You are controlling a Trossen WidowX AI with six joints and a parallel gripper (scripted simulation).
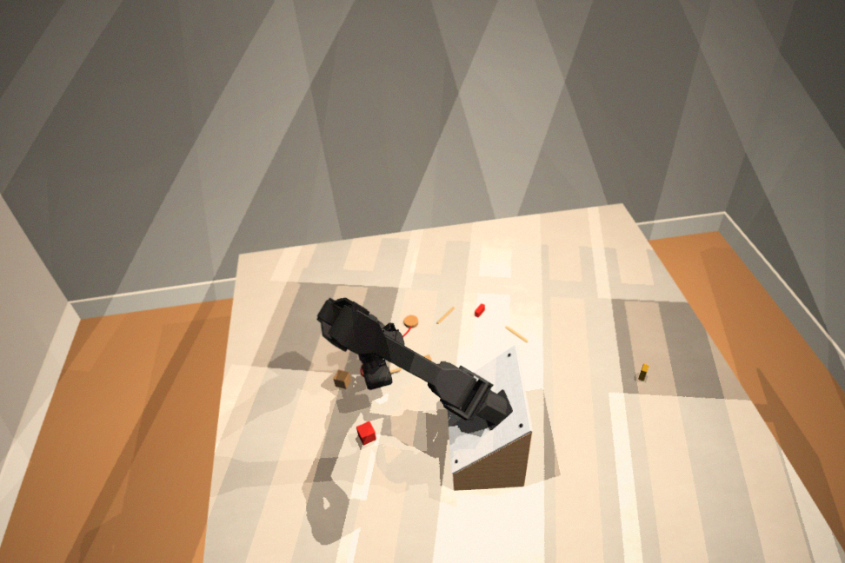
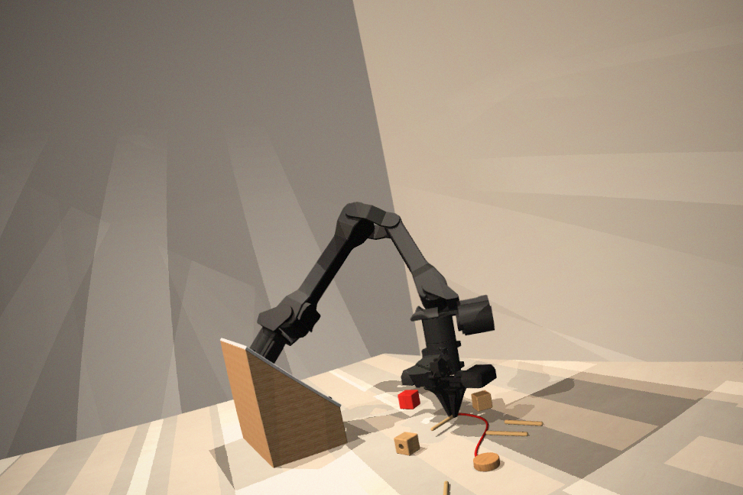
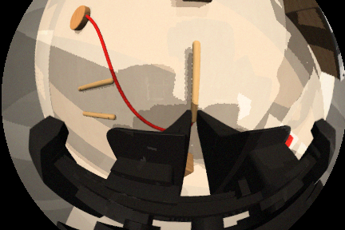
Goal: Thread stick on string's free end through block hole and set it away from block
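Right now the plain wooden cube is 8 cm to the left of my gripper tip and 1 cm ahead of it. Also, from my gripper tip: thin wooden stick: 1 cm to the right; red cube: 16 cm behind, 4 cm to the left; round wooden button: 17 cm ahead, 12 cm to the right, 1 cm below.
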